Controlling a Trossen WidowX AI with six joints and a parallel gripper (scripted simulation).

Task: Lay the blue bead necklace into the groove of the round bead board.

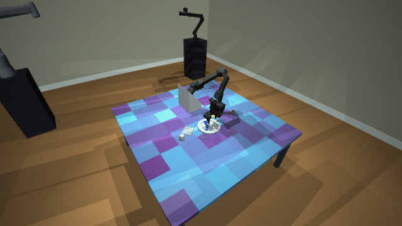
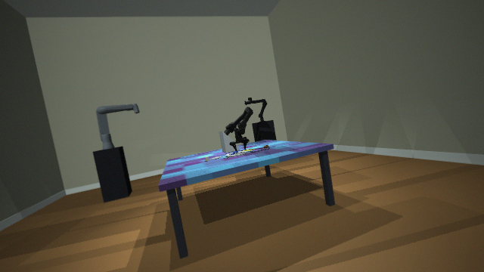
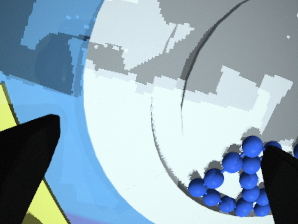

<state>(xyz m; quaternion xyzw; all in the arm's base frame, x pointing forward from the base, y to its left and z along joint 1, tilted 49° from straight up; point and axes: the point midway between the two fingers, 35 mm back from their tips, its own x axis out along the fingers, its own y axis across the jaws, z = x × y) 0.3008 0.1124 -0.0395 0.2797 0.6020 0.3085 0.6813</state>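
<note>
Right now my gripper tip is 20 mm short of the round white bead board, 60 mm to the left of it and 10 mm above it. The rest, counted from my gripper tip: cream cube 10 mm ahead, 330 mm to the right; then yellow patch 70 mm behind, 100 mm to the left, 20 mm below; then flat grey square 40 mm behind, 240 mm to the right, 20 mm below.
</note>
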